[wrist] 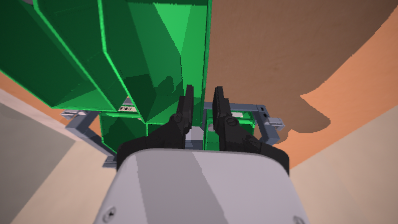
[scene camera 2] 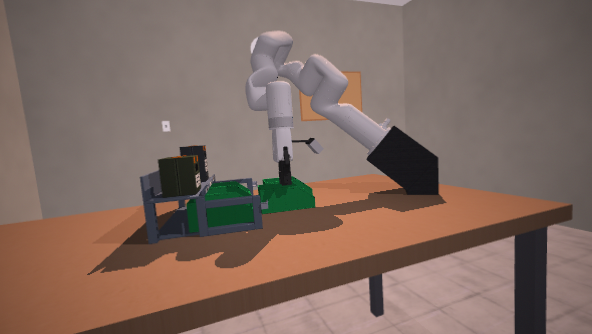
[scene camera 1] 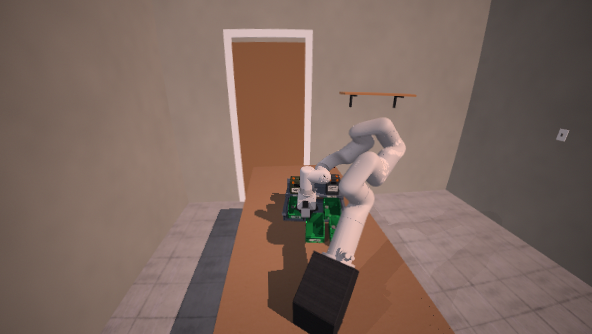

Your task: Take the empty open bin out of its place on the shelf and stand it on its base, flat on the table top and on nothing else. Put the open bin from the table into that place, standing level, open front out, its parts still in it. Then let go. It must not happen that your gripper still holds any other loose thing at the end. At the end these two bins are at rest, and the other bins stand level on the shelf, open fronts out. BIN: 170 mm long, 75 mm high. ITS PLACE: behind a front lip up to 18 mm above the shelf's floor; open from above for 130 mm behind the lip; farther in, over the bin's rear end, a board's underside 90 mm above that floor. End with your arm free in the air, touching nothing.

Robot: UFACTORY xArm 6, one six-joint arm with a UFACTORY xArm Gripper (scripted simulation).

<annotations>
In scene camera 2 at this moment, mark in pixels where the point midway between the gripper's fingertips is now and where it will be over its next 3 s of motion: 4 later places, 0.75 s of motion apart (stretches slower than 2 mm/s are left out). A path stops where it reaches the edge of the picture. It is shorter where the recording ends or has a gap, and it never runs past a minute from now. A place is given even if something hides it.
The gripper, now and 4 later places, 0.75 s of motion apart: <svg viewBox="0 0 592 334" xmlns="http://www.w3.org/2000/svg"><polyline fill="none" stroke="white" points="285,184 286,189 286,197 286,191 284,174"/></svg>
</annotations>
